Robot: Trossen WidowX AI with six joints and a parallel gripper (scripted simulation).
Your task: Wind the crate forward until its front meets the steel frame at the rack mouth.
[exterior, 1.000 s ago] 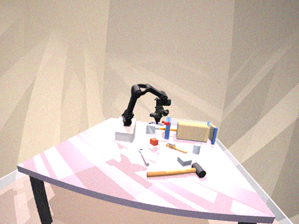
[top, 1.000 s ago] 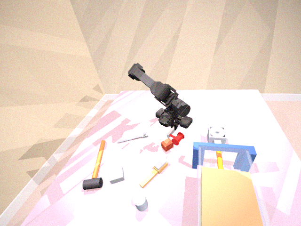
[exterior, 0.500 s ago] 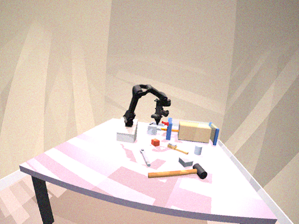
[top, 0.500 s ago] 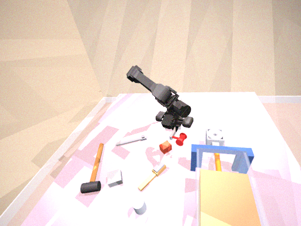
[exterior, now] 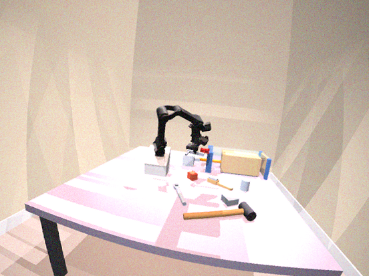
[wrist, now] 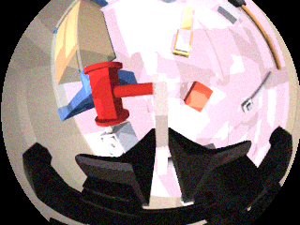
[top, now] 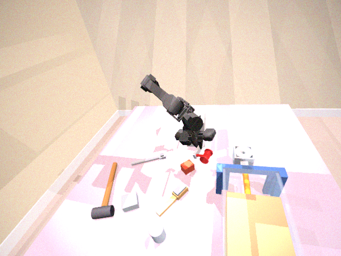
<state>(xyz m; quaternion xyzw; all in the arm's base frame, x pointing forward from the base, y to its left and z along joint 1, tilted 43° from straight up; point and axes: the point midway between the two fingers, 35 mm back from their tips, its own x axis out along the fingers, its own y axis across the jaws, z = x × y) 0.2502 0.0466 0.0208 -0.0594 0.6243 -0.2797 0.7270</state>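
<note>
My gripper tip is 60 mm short of the red knob, 20 mm to the right of it and 10 mm below it. The rest, counted from my gripper tip: grey winch (80 mm behind, 200 mm to the left, 130 mm below); frame (100 mm ahead, 200 mm to the left, 60 mm below); crank handle (10 mm ahead, 10 mm above).
</note>
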